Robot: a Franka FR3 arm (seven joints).
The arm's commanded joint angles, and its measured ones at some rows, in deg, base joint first. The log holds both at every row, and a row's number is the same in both.
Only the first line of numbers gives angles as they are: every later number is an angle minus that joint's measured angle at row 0.
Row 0, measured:
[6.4 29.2 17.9 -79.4 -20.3 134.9 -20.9]
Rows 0 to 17, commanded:
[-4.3 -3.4 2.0 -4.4 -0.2 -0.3 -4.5]
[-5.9 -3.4 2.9 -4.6 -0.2 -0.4 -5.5]
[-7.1 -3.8 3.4 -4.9 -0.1 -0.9 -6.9]
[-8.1 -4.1 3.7 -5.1 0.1 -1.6 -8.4]
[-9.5 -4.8 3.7 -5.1 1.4 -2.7 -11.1]
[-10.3 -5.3 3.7 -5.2 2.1 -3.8 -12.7]
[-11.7 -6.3 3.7 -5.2 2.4 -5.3 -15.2]
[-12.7 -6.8 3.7 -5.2 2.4 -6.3 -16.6]
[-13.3 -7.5 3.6 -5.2 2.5 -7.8 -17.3]
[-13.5 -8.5 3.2 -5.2 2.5 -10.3 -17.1]
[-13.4 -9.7 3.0 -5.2 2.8 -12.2 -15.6]
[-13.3 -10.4 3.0 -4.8 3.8 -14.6 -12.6]
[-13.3 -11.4 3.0 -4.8 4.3 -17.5 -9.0]
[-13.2 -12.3 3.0 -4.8 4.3 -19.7 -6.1]
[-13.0 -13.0 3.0 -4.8 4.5 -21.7 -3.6]
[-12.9 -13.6 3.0 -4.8 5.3 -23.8 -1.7]
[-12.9 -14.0 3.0 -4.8 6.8 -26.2 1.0]
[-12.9 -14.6 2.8 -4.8 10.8 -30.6 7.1]
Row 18, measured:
[-12.5 -12.1 2.8 -2.9 4.9 -24.3 -2.7]
